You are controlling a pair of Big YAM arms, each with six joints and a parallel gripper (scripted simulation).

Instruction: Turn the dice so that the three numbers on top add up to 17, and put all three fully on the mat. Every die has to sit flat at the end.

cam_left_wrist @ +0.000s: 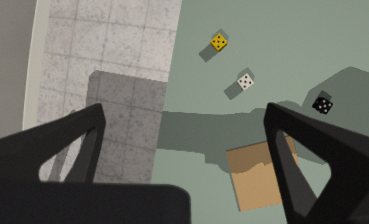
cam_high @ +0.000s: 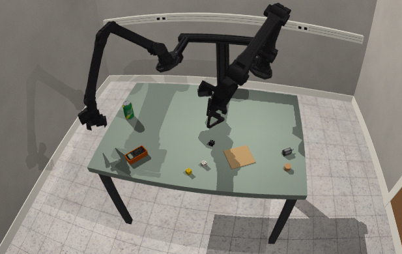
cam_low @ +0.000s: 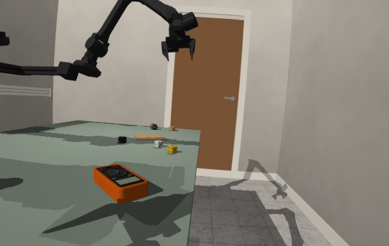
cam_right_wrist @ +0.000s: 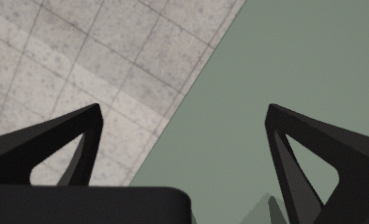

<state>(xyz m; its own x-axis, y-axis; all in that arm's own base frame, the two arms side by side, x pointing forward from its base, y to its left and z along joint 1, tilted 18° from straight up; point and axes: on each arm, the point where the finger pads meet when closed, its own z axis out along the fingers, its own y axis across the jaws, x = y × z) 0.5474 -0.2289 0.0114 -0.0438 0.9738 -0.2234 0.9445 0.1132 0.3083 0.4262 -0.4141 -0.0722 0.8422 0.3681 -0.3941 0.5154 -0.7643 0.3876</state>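
Right now the white die is 680 mm to the left of my right hand, 90 mm below it and 90 mm ahead of it. From my right hand the other things lie so: black die: 700 mm to the left, 90 mm below, 70 mm behind; then yellow die: 620 mm to the left, 160 mm ahead, 90 mm below; then tan mat: 860 mm to the left, 100 mm below, 10 mm ahead.
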